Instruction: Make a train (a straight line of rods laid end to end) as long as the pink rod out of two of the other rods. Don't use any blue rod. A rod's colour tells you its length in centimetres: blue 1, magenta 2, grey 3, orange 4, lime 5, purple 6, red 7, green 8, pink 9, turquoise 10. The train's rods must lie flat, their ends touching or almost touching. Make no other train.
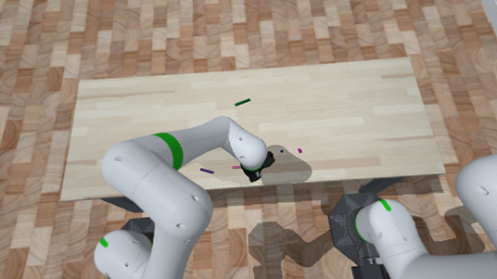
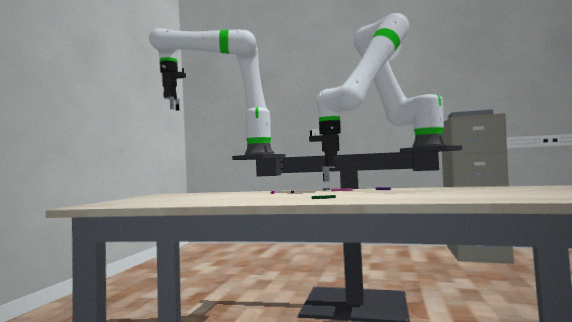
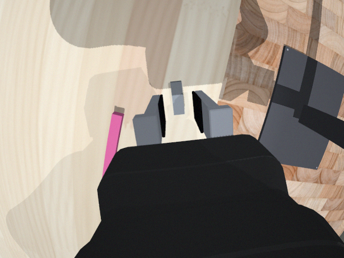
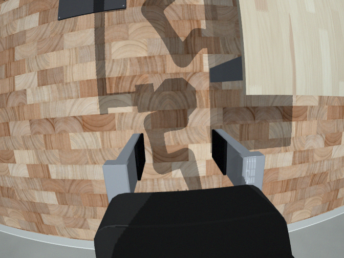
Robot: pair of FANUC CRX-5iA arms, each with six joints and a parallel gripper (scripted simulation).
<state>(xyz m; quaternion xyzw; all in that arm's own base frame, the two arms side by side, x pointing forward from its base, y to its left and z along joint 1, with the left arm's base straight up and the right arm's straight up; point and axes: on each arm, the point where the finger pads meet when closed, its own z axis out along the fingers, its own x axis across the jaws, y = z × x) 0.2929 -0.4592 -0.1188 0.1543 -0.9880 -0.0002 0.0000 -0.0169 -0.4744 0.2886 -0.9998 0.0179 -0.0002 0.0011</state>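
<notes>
The grey rod is 5 cm below my left hand. Round my left hand: pink rod (6 cm ahead, 7 cm to the left, 5 cm below); magenta rod (11 cm ahead, 22 cm to the right, 5 cm below); blue rod (11 cm ahead, 13 cm to the right, 5 cm below).
</notes>
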